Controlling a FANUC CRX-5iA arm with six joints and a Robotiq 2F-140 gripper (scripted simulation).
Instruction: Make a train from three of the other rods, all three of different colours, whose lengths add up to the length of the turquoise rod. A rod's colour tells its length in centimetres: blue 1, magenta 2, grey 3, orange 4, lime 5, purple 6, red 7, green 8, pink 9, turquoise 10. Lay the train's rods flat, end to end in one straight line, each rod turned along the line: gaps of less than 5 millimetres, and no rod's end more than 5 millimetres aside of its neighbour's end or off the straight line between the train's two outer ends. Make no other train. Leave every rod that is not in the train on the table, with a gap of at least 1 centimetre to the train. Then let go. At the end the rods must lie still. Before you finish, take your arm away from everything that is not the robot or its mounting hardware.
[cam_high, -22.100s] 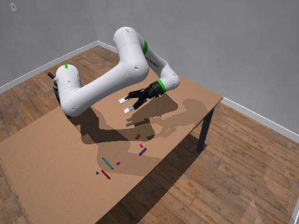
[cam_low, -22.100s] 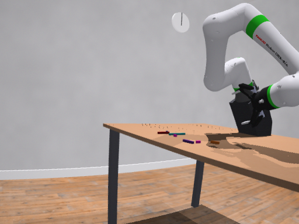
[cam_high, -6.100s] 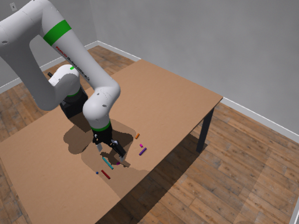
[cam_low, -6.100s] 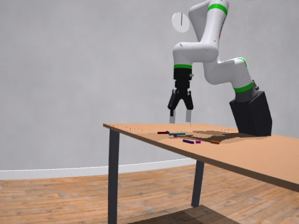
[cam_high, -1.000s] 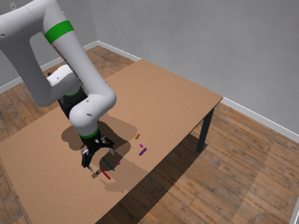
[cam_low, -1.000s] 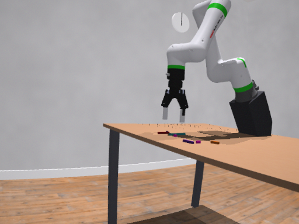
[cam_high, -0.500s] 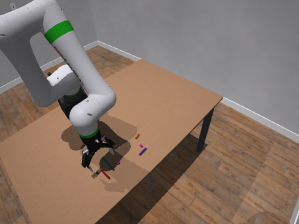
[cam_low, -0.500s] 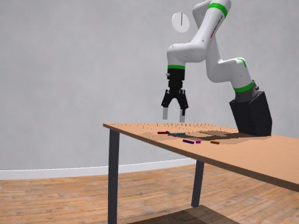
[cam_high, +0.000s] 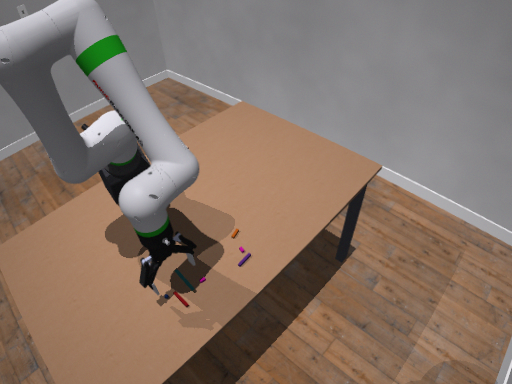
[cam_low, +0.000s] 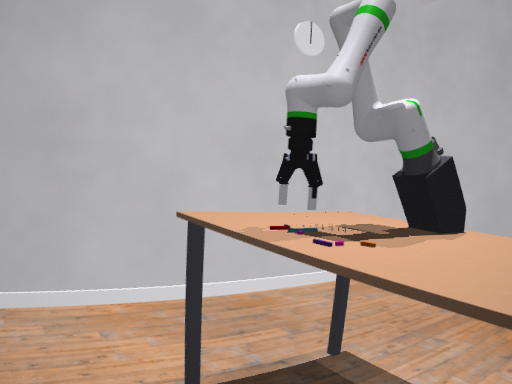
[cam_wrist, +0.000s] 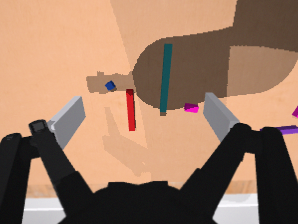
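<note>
Now: the blue rod 2 cm behind my hand, 5 cm to the right of it and 8 cm below it. Also, from my hand: purple rod (13 cm ahead, 20 cm to the left, 8 cm below); red rod (3 cm ahead, 3 cm to the right, 8 cm below); turquoise rod (3 cm to the left, 8 cm below).
</note>
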